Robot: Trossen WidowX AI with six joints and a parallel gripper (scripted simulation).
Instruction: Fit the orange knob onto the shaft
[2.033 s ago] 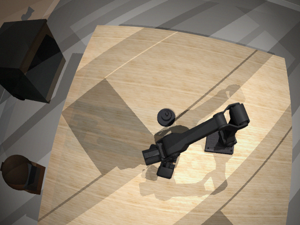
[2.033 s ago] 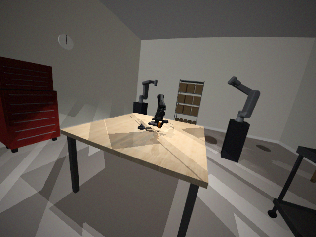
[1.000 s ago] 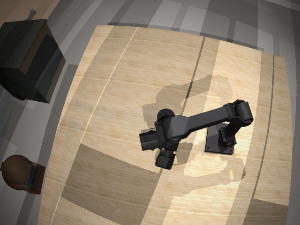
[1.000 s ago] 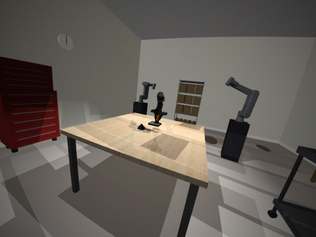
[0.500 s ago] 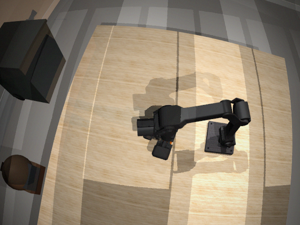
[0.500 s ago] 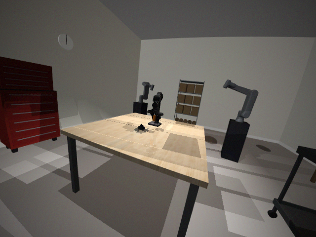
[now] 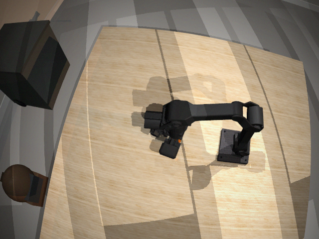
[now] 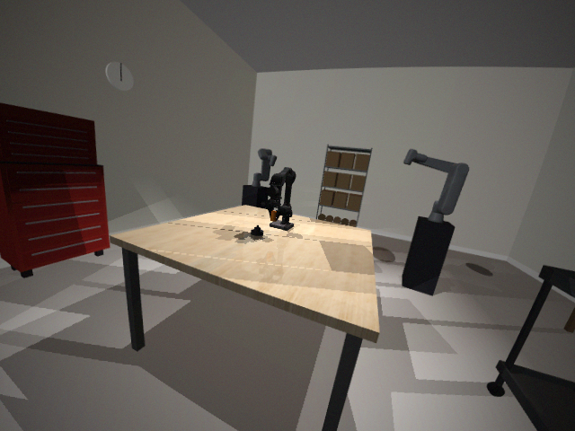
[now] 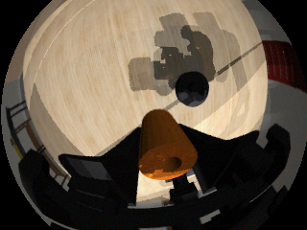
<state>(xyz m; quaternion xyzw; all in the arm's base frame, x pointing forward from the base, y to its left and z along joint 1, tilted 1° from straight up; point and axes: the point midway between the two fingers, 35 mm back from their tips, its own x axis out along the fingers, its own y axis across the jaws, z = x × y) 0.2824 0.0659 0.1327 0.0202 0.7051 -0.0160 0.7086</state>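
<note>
Right now the dark round pedestal is 3 cm ahead of my gripper tip, 10 cm to the right of it and 9 cm below it. From my gripper tip the other things lie so: orange knob (2 cm above).
</note>
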